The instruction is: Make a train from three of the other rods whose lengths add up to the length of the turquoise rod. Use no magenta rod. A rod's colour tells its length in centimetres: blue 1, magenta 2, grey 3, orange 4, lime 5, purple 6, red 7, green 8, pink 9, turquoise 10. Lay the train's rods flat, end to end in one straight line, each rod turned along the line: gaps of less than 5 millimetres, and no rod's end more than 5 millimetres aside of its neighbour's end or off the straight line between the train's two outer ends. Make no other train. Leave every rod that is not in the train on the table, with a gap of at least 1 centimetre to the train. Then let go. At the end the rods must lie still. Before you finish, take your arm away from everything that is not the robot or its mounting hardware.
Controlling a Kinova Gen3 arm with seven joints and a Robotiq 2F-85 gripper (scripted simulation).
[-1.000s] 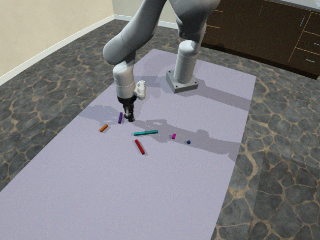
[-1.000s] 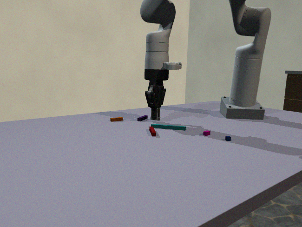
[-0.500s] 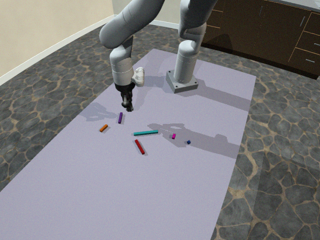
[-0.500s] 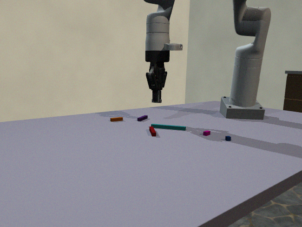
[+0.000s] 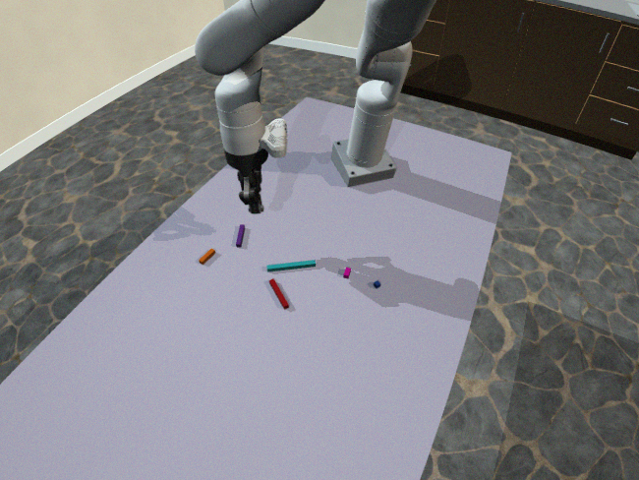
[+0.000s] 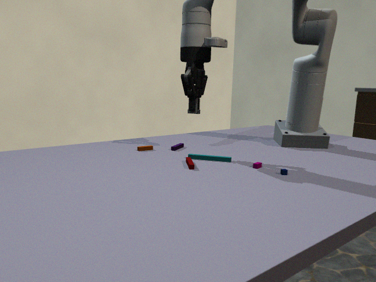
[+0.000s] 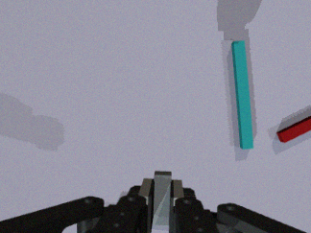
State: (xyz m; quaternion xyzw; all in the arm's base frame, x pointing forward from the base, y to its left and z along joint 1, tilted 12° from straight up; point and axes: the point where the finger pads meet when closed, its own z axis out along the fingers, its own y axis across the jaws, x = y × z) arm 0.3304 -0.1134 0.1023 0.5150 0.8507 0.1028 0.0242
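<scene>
Right now the blue rod is 10 mm behind my hand, 270 mm to the left of it and 110 mm below it. Round my hand: turquoise rod: 30 mm ahead, 90 mm to the left, 110 mm below; grey rod: 10 mm below; purple rod: 10 mm ahead, 50 mm to the right, 110 mm below.
</scene>
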